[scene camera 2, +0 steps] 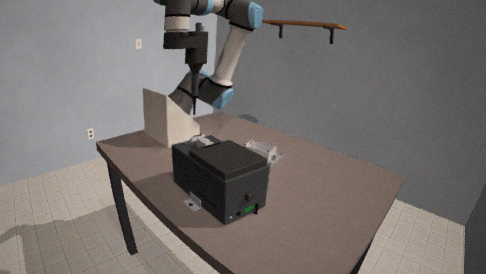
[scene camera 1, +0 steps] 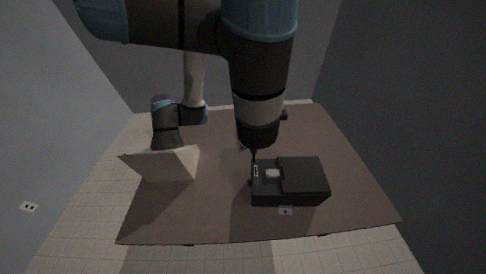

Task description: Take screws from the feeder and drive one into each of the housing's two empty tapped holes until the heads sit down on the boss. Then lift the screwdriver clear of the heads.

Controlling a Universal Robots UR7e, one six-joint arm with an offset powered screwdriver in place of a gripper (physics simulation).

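Note:
The dark screw feeder (scene camera 1: pixel 305 175) (scene camera 2: pixel 222 182) stands on the table, with a pale pick-up strip (scene camera 1: pixel 255 171) at its end nearest the robot base. My screwdriver (scene camera 1: pixel 254 160) (scene camera 2: pixel 194 113) points straight down. In the scene camera 2 view its tip is in the air above that end of the feeder, apart from it. Whether a screw sits on the tip is too small to tell. The light grey housing (scene camera 2: pixel 262 149) stands on the table beside the feeder; in the scene camera 1 view the screwdriver and arm hide nearly all of it. Its tapped holes cannot be made out.
A beige wedge-shaped block (scene camera 1: pixel 172 167) (scene camera 2: pixel 159 117) stands by the robot base. A small metal bracket (scene camera 1: pixel 285 212) (scene camera 2: pixel 193 202) is at the feeder's side. The brown table (scene camera 1: pixel 200 220) (scene camera 2: pixel 320 215) carries them. An orange-brown shelf (scene camera 2: pixel 305 24) is on the wall behind the arm.

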